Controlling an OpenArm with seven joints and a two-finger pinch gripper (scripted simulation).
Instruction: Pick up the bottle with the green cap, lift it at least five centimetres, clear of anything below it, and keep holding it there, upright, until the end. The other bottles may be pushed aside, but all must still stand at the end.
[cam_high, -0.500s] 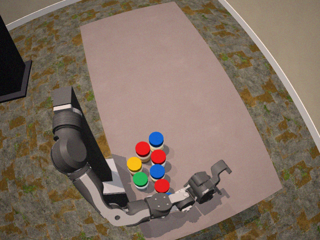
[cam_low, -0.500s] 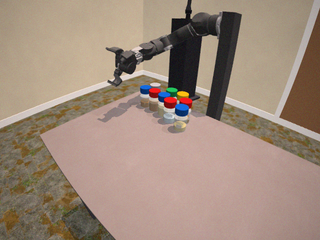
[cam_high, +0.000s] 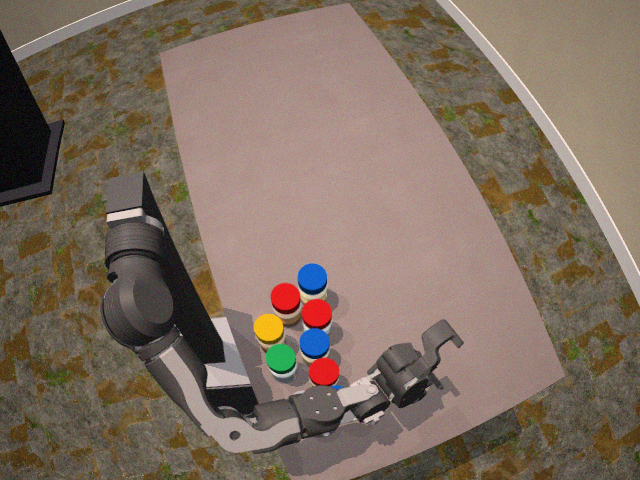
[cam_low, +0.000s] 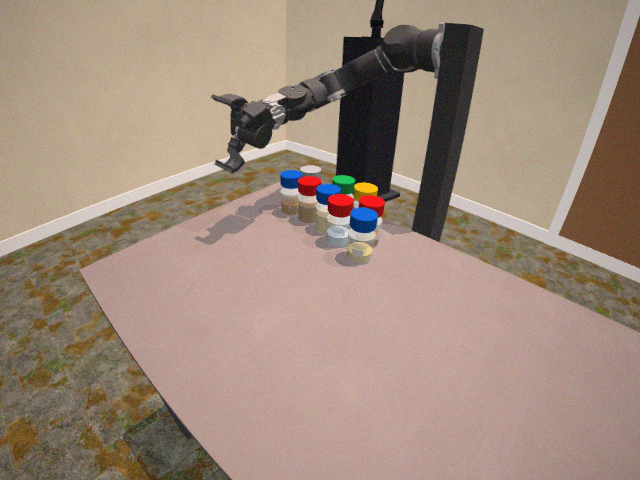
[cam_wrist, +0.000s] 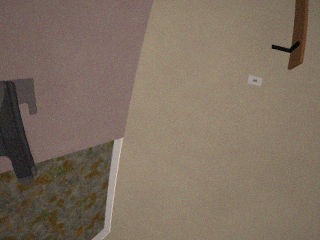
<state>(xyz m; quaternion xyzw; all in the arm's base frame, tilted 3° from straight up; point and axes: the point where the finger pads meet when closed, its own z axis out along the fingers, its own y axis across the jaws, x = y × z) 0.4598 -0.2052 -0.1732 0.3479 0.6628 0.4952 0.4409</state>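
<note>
Now: hand 20 cm past the red-capped bottle, 18 cm above it and 16 cm to the right of it.
</note>
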